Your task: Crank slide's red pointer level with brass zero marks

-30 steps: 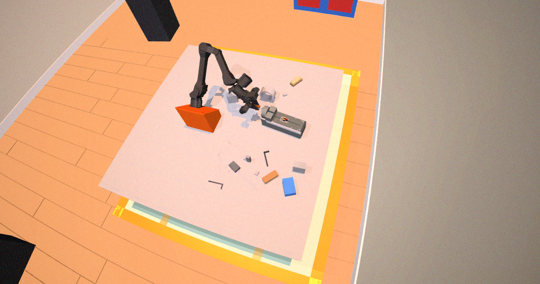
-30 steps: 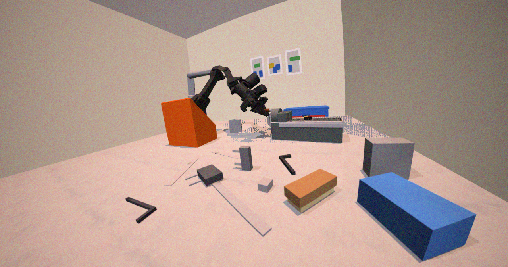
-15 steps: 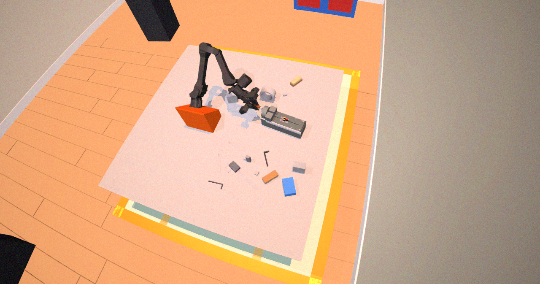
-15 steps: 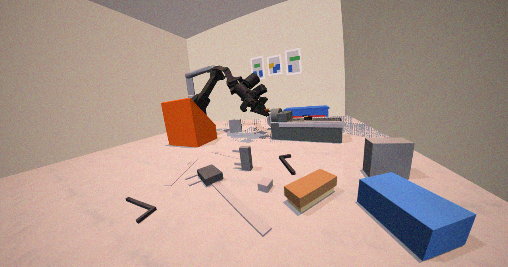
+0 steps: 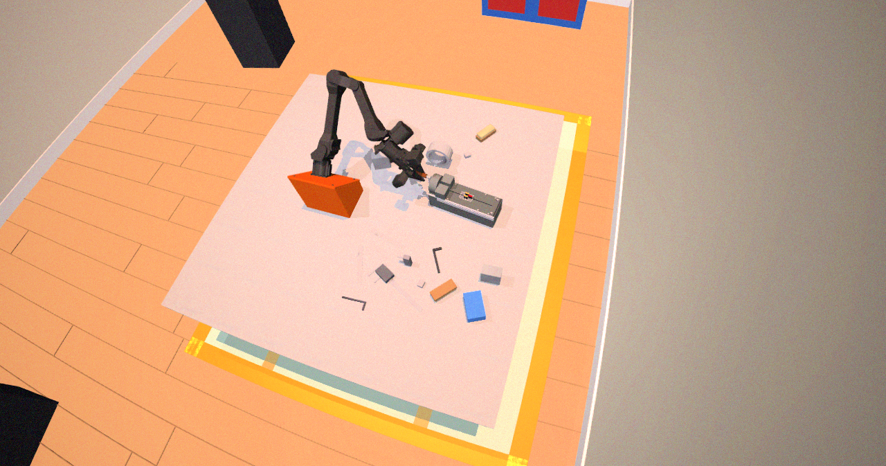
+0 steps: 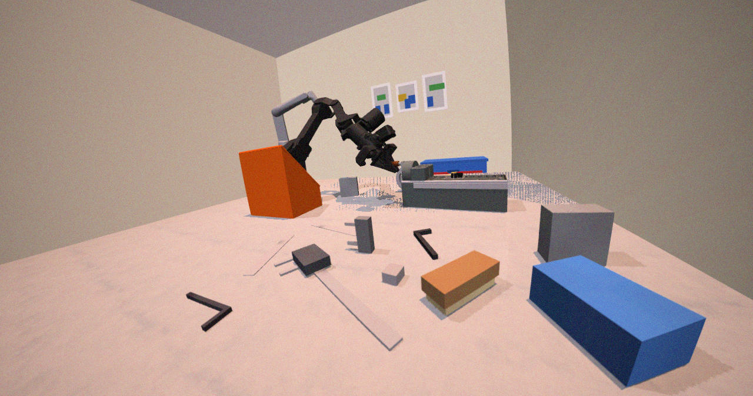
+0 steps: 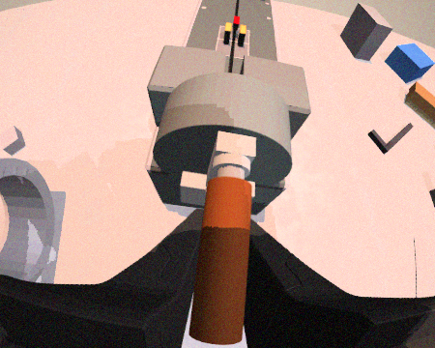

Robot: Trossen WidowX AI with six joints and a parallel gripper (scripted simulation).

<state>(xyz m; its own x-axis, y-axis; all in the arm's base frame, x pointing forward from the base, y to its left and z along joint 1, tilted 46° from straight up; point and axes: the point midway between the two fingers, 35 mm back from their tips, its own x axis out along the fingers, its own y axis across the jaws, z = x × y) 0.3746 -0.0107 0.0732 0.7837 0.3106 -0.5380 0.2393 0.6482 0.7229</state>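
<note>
Now: gripper tip 20 mm below the crank handle and 20 mm past it. The rest, counted from my gripper tip: red pointer (170 mm ahead, 50 mm to the right, 10 mm below); then blue block (430 mm to the right, 240 mm ahead, 80 mm below).
</note>
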